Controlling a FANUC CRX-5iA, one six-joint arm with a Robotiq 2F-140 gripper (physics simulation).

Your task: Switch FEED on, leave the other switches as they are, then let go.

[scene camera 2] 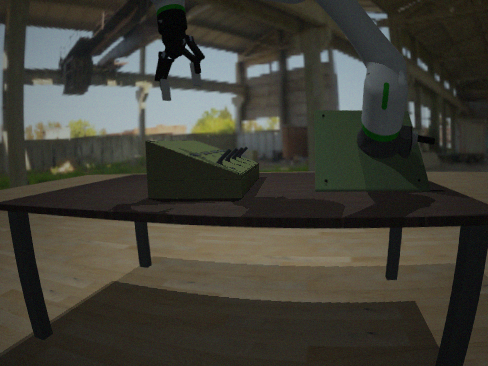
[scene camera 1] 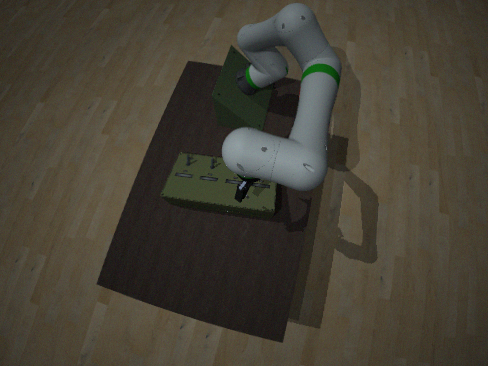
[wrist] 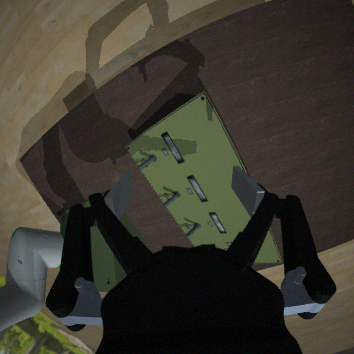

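Pixels of known places: gripper, fingertip midpoint: [scene camera 2: 181,93] [wrist: 182,178]; arm's base, origin of the base link: [scene camera 2: 378,141] [scene camera 1: 246,82].
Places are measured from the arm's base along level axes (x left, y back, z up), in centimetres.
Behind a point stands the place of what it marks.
A green sloped switch box [scene camera 1: 212,192] @(x 8.9, y -62.2, z -0.1 cm) [scene camera 2: 195,177] @(x 33.6, y -47.3, z -8.5 cm) [wrist: 202,127] @(x 30.2, y -58.7, z 0.5 cm) stands on the table. Its small black levers [scene camera 1: 213,163] @(x 2.6, y -48.4, z -3.3 cm) [scene camera 2: 233,156] @(x 14.0, y -45.1, z -3.8 cm) [wrist: 172,198] @(x 13.9, y -46.1, z -3.3 cm) stand in a row along one edge, beside dark label plates [scene camera 1: 209,178] @(x 4.1, y -56.1, z -2.8 cm) [wrist: 197,188] @(x 15.6, y -53.5, z -2.7 cm). The lettering is too small to read, so I cannot tell which lever is FEED, nor each switch's state. In scene camera 2 the levers lean alike. My gripper [scene camera 2: 181,89] @(x 26.3, y -55.5, z 15.5 cm) [wrist: 182,178] @(x 26.3, y -55.5, z 15.5 cm) is open and empty, high above the box and apart from the levers. In scene camera 1 the arm hides part of the gripper and the levers at the right.
A tilted dark green panel [scene camera 1: 236,102] @(x 0.8, y -15.4, z 1.4 cm) [scene camera 2: 339,155] @(x 6.3, y -12.9, z -4.3 cm) [wrist: 106,252] @(x 0.6, y -18.6, z 2.1 cm) stands on the brown table [scene camera 1: 200,270] @(x 15.3, y -95.6, z -14.1 cm) [scene camera 2: 75,192] @(x 33.2, y -98.9, z -14.1 cm) [wrist: 295,100] @(x 29.8, y -85.5, z -14.1 cm), with the arm's dark round base [scene camera 1: 245,81] @(x 1.5, y -4.8, z 5.9 cm) [scene camera 2: 382,145] @(x 7.5, y 0.8, z -1.1 cm) against it. The white arm [scene camera 1: 280,160] @(x 33.0, y -63.1, z 55.6 cm) reaches over the box's right part in scene camera 1.
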